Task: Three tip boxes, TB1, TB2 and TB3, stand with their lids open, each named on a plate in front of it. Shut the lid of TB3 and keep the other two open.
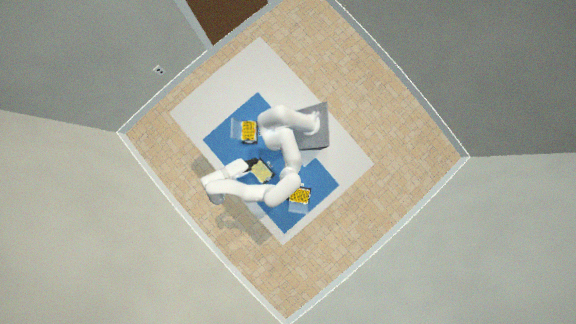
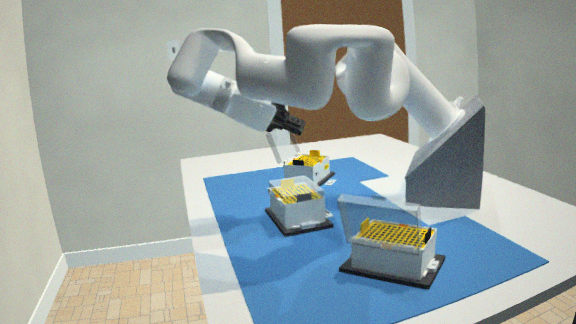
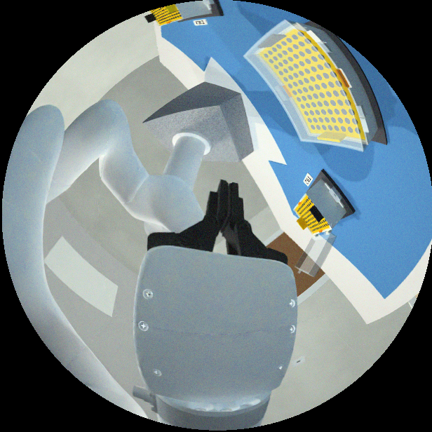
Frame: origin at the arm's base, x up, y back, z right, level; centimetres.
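Where they show: gripper, fingertip midpoint: point(image 1: 256, 159) point(image 2: 303, 128); arm's base, link origin: point(image 1: 310, 125) point(image 2: 447, 128).
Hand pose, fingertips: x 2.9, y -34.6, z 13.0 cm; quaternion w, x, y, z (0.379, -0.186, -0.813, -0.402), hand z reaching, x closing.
Note:
Each offset is from my fingertips to the top centre of the thing. "*": to the spot under its first point. Level surfaces: height alone.
The middle tip box, TB3 by its place between the boxes whose plates read TB1 and TB2 {dy -4.3, dx -10.7, dz -4.8 cm} point(image 1: 261, 171) point(image 2: 300, 214) point(image 3: 320, 85), has its clear lid {* dy -2.5, dx -10.7, dz -4.7 cm} point(image 2: 307, 182) down over the yellow rack. Whether it is fully seated is hard to tell. TB1 point(image 1: 248, 131) point(image 2: 300, 173) point(image 3: 312, 215) stands with its clear lid {dy +7.2, dx -3.1, dz +22.9 cm} point(image 1: 235, 128) point(image 2: 274, 147) point(image 3: 316, 254) open. TB2 point(image 1: 300, 195) point(image 2: 392, 255) point(image 3: 166, 15) has its clear lid point(image 1: 299, 207) point(image 2: 380, 212) raised open. My gripper point(image 1: 256, 163) point(image 2: 303, 126) point(image 3: 224, 191) is shut and empty, above the middle box and apart from it.
The boxes stand on a blue mat {dx -18.4 cm} point(image 1: 320, 177) point(image 2: 480, 250) point(image 3: 385, 250) on a white table {dx -18.7 cm} point(image 1: 255, 65) point(image 2: 210, 280). The arm's grey wedge base point(image 1: 322, 125) point(image 2: 450, 170) point(image 3: 225, 130) stands at the table's side. The arm's links reach over the mat.

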